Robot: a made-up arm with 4 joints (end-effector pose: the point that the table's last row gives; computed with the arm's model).
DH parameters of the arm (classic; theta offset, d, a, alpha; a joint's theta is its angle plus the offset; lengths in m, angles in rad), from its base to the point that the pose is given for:
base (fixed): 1.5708 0.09 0 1.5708
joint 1: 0 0.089 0.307 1.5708
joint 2: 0 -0.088 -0.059 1.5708
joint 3: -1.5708 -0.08 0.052 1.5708
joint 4: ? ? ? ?
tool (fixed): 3.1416 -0.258 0 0
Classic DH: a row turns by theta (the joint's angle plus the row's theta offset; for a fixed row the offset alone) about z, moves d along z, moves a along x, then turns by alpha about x.
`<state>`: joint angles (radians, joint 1 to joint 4).
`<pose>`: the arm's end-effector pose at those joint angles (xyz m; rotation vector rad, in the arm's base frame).
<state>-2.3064 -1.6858 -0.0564 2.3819</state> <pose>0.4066 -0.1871 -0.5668 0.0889 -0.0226 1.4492</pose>
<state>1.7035 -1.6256 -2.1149 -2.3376</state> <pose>0.2144 0.2440 0.3415 1.1043 0.4191 -2.4124</pose>
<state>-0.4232 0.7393 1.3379 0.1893</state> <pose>-0.0422 0.1203 0.3785 -1.7260 0.2375 -0.5891</pose>
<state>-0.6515 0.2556 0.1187 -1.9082</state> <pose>-0.1455 0.1947 0.2806 -0.2716 1.7225 -0.8844</pose>
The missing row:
joint 4: 1.5708 0.279 0.013 1.5708
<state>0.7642 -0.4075 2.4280 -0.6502</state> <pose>-0.0129 -0.0289 0.5895 -1.5307 0.0425 -0.5280</pose>
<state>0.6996 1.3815 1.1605 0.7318</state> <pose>-0.1664 -0.1749 0.3147 -0.6258 0.4339 -0.6092</pose>
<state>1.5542 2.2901 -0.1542 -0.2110</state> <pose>-0.1487 0.1583 0.5850 1.0662 1.7035 -1.8368</pose>
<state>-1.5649 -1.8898 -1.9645 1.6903</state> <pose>-0.0013 -0.1927 -0.5440 -0.0800 0.1980 -0.3843</pose>
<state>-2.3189 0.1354 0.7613 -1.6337</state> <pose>-0.1137 0.1618 -0.2344 -1.9653 -0.0309 -2.3064</pose>
